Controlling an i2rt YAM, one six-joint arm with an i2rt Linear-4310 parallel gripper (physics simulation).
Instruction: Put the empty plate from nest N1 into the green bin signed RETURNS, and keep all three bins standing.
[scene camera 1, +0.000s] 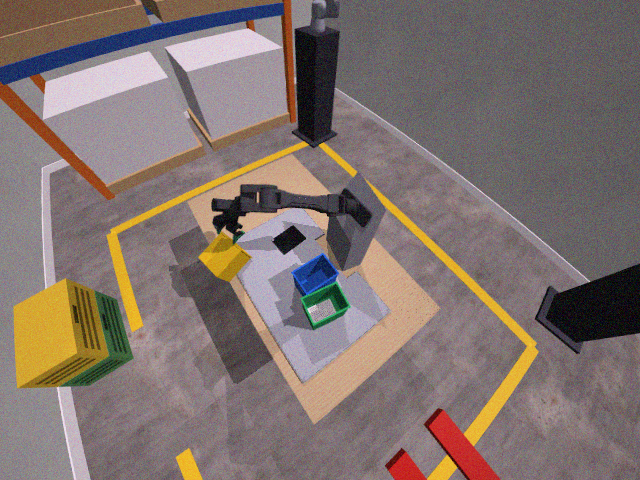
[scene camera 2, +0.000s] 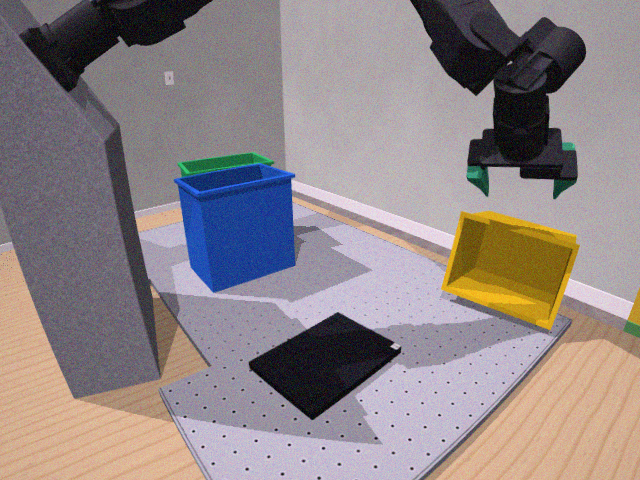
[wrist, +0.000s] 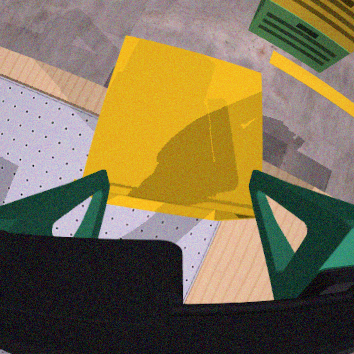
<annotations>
The gripper (scene camera 2: 520, 194): 60 cm from the lens. A yellow bin (scene camera 2: 520, 268) is 78 cm from the lens. A blue bin (scene camera 2: 238, 222): 65 cm from the lens. A green bin (scene camera 2: 188, 168): 88 cm from the lens. The marked spots on the blue bin and the yellow bin are 53 cm apart.
</annotations>
